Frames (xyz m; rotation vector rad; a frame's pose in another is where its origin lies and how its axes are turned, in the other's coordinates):
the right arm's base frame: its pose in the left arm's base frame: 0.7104 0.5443 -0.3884 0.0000 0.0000 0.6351
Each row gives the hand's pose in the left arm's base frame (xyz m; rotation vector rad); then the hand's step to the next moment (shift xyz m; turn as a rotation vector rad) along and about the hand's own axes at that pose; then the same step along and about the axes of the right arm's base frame.
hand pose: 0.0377 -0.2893 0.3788 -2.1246 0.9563 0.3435
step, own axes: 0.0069 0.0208 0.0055 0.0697 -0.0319 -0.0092
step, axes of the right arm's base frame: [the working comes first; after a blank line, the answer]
step, axes of the left arm's base frame: -0.0101 -0.0084 -0.0184 0.0702 -0.0296 -0.0124

-0.0131 -0.0008 -0.0184 0.0390 -0.0655 -0.0124
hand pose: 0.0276 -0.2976 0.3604 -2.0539 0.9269 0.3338
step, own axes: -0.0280 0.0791 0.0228 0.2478 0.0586 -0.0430
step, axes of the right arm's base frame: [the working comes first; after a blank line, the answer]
step, axes of the left arm's base frame: -0.0740 0.0019 -0.0457 0.1254 -0.1781 -0.1387

-0.0584 0.0454 -0.0457 -0.0047 -0.2178 -0.1387
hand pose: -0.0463 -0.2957 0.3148 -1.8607 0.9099 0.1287
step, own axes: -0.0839 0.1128 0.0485 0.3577 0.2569 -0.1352
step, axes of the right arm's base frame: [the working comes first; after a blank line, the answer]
step, axes of the left arm's base frame: -0.1168 0.0620 -0.0680 0.0492 -0.3517 -0.2935

-0.0572 0.1192 -0.0680 -0.1690 -0.3123 -0.2935
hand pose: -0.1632 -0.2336 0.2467 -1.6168 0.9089 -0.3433
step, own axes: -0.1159 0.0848 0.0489 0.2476 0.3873 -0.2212
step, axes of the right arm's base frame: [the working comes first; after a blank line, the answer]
step, axes of the left arm's base frame: -0.0744 0.1165 -0.0625 -0.1276 -0.3340 -0.3639

0.0092 0.1379 -0.0625 -0.3009 -0.1932 -0.3639
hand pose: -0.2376 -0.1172 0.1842 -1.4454 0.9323 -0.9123
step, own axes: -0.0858 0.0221 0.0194 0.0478 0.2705 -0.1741
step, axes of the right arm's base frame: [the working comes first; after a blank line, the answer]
step, axes of the left arm's base frame: -0.0164 0.0854 -0.0259 -0.1555 -0.1254 -0.2566

0.0374 0.0784 -0.0259 -0.1996 -0.0087 -0.2566
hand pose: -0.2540 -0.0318 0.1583 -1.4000 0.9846 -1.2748
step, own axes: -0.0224 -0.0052 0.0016 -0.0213 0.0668 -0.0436
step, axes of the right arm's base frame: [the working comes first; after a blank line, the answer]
step, axes of the left arm's base frame: -0.0015 0.0230 0.0004 -0.0432 0.0010 -0.0704

0.0125 0.0194 0.0004 -0.0341 0.0264 -0.0704
